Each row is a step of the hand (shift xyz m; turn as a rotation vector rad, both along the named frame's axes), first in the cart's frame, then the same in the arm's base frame.
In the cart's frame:
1: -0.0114 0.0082 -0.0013 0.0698 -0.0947 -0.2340
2: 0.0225 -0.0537 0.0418 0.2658 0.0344 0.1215
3: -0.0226 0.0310 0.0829 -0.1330 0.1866 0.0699
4: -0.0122 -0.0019 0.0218 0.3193 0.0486 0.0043
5: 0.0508 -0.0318 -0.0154 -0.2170 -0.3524 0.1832
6: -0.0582 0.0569 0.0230 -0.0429 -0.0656 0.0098
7: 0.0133 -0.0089 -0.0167 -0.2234 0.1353 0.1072
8: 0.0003 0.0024 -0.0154 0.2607 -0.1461 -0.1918
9: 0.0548 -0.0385 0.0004 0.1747 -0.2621 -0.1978
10: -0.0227 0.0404 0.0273 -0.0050 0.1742 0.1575
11: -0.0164 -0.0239 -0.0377 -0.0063 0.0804 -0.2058
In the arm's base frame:
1: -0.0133 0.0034 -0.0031 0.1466 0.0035 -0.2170
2: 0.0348 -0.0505 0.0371 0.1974 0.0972 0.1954
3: -0.0490 -0.0027 0.0771 -0.2104 0.0982 0.0590
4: -0.0141 -0.0120 0.0169 0.2610 0.1607 0.1020
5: 0.0614 -0.0054 -0.0054 -0.0769 -0.4427 0.0546
6: -0.0801 0.0230 0.0146 -0.0119 -0.0769 -0.0135
7: 0.0187 0.0014 -0.0135 -0.2756 0.0092 0.0604
8: 0.0022 0.0063 -0.0141 0.3293 0.0174 -0.1316
9: 0.0648 -0.0140 0.0096 0.3038 -0.1162 -0.1805
10: -0.0425 0.0203 0.0260 -0.1086 0.1116 0.1759
11: 0.0028 -0.0174 -0.0442 -0.0006 0.1236 -0.1832

